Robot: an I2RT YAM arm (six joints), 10 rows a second.
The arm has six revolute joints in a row. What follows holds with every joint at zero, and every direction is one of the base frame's. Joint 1 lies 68.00 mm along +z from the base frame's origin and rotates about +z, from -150.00 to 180.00 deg. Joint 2 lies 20.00 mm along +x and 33.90 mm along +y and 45.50 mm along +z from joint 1 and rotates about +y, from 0.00 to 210.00 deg. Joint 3 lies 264.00 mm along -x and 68.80 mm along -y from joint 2 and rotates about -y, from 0.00 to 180.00 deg. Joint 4 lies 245.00 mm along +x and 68.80 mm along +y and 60.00 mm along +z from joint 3 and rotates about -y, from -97.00 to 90.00 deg. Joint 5 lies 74.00 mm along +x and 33.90 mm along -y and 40.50 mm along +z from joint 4 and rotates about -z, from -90.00 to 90.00 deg. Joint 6 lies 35.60 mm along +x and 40.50 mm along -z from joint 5 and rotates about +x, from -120.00 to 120.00 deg. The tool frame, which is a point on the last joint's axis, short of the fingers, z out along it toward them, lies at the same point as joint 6; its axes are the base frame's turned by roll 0.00, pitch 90.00 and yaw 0.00 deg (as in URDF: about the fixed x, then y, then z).
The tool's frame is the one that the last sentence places.
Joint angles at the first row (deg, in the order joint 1, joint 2, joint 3, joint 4, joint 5, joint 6):
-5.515 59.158 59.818 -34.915 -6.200 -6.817
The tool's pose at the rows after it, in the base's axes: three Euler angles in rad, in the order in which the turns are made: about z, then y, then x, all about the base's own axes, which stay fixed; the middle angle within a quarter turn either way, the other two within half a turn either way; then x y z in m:
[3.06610 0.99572 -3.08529 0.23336 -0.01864 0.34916]
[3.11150 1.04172 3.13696 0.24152 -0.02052 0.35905]
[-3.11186 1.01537 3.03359 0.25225 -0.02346 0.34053]
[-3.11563 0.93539 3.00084 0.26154 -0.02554 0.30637]
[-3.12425 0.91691 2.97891 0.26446 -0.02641 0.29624]
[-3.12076 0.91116 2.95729 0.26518 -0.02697 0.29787]
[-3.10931 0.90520 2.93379 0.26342 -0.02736 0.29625]
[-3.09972 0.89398 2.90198 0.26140 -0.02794 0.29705]
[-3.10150 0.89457 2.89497 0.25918 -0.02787 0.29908]
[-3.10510 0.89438 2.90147 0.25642 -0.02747 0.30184]
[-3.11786 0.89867 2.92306 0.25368 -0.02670 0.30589]
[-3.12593 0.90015 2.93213 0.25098 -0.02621 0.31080]
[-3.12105 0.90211 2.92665 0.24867 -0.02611 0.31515]
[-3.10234 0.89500 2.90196 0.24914 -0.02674 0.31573]
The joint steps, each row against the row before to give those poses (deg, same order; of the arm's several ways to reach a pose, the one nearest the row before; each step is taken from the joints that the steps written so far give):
-0.023 3.272 2.942 1.463 -0.199 2.175
0.000 1.492 2.068 2.122 1.754 -0.112
0.023 1.838 -2.835 3.469 3.207 -1.700
-0.022 2.486 -4.764 2.887 1.737 -1.826
-0.001 0.872 -1.445 1.411 0.931 -1.487
0.003 0.232 0.575 -0.519 0.808 -0.774
-0.003 -0.353 -0.539 0.027 0.880 -0.400
0.001 -0.343 0.087 -0.790 1.253 -0.855
0.001 -0.526 0.104 -0.534 0.235 -0.422
-0.002 -0.602 0.288 -0.960 -0.224 0.088
0.000 -0.616 0.541 -1.101 -0.808 0.232
0.005 -0.545 0.799 -1.334 -0.330 -0.053
-0.005 -0.473 0.667 -0.987 0.160 0.022
0.002 0.197 0.305 -0.296 0.954 -0.022

